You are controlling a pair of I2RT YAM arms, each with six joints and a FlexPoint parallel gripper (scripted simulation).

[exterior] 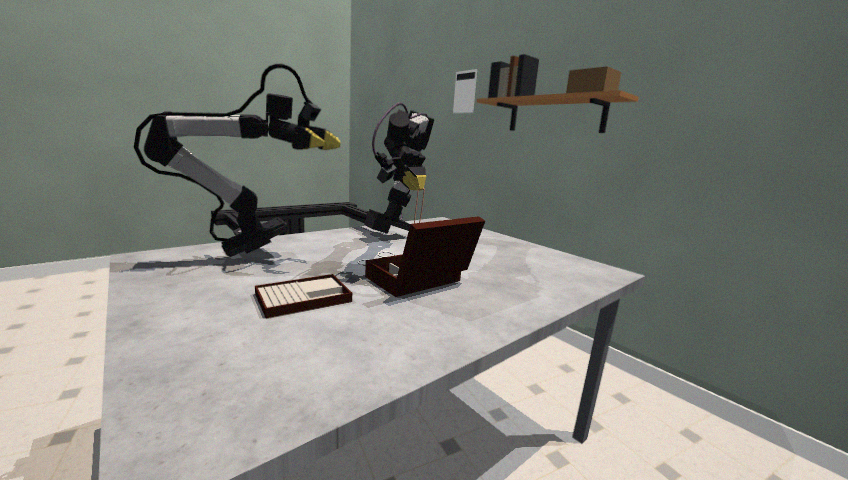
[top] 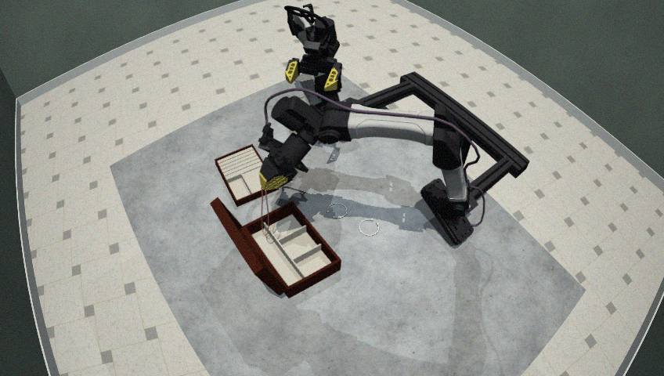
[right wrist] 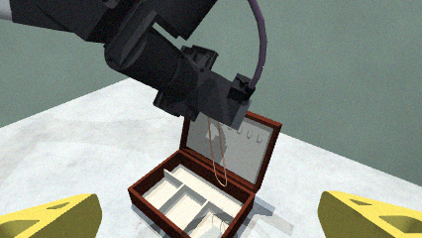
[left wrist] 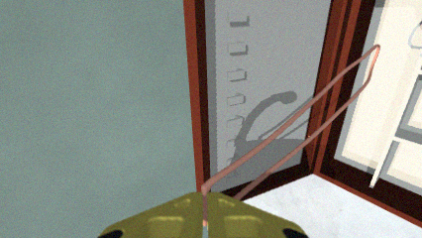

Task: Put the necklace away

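Now: the jewelry box 19 cm below my left hand and 2 cm to the left of it. Also, from my left hand: bangle 29 cm below, 28 cm behind, 9 cm to the left.
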